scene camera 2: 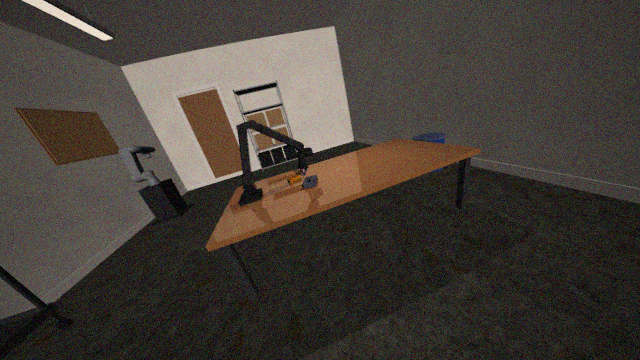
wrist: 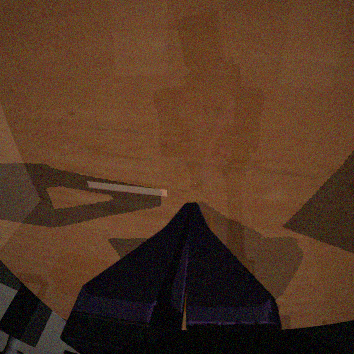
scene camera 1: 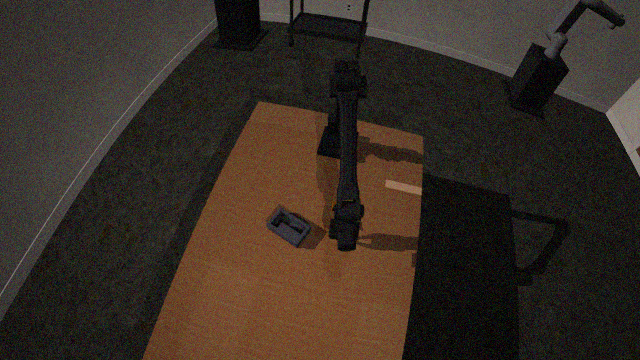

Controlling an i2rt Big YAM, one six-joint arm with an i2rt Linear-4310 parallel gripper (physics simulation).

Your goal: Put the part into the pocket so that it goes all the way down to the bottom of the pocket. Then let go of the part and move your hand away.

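Frame: origin at the arm's base, x up, y ahead, z left, level; millimetres.
Where they show: gripper, fingertip midpoint: point(scene camera 2: 304, 175) point(wrist: 191, 210); arm's base, link origin: point(scene camera 2: 251, 194) point(scene camera 1: 338, 141).
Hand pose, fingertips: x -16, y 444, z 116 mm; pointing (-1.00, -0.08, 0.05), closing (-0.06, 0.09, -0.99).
Observation:
Things, the pixels of their top centre, and the offset from my fingertips. Level surfaces: height alone.
- small orange block, top centre: point(scene camera 2: 294, 177) dy -91, dx +17, dz -29 mm
- grey open box, top centre: point(scene camera 1: 288, 225) point(scene camera 2: 310, 179) dy +14, dx +24, dz -204 mm
- wooden table, surface height: dx -12 mm
The part, a small orange block point(scene camera 2: 295, 179), lies on the table in scene view 2, on the arm-base side of the pocket. In scene view 1 the arm hides most of it, and a thin orange edge point(scene camera 1: 343, 201) shows beside the wrist. The pocket, a grey open box point(scene camera 1: 287, 236) point(scene camera 2: 310, 184), stands turned at an angle on the table. My gripper point(scene camera 2: 303, 172) point(wrist: 191, 210) is shut and empty, its dark fingertips meeting in the wrist view. It is above the table, close to the part and pocket; its exact height is unclear. The pocket does not show in the wrist view.
The arm's base point(scene camera 1: 329, 143) point(scene camera 2: 250, 195) stands near one end of the wooden table point(scene camera 1: 280, 300) point(scene camera 2: 400, 160). A pale strip point(scene camera 1: 403, 187) point(wrist: 127, 189) lies near the table's right edge in scene view 1. Dark arm shadows cross the tabletop.

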